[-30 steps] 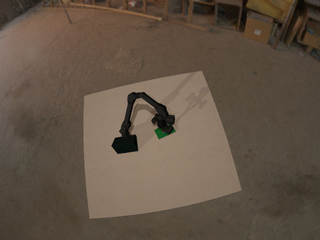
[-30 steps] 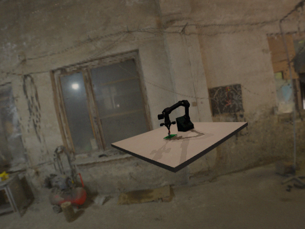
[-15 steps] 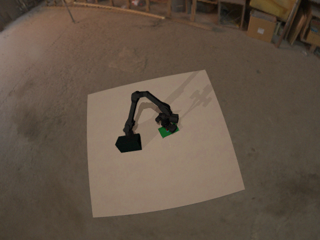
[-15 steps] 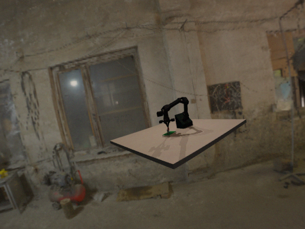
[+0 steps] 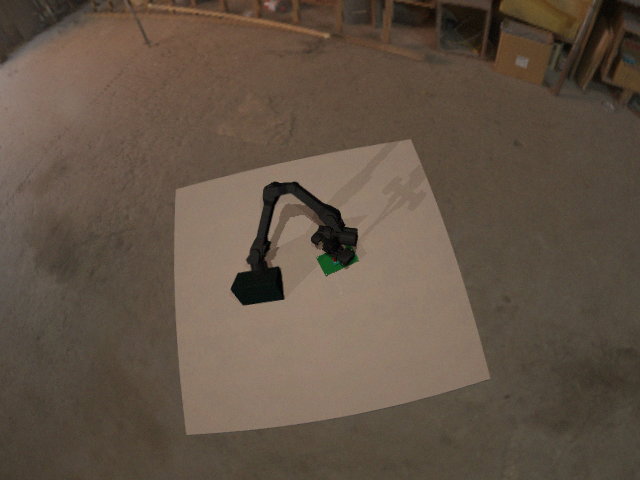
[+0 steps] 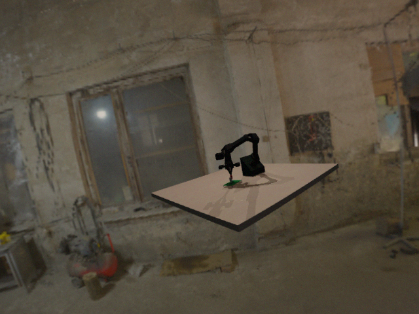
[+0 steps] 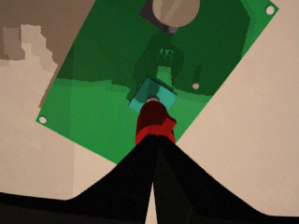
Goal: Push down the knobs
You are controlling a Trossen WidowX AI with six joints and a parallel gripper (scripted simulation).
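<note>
Now: the grey knob 50 mm ahead of my gripper tip, 30 mm to the left of it and 20 mm below it. Also, from my gripper tip: red knob (20 mm below).
</note>
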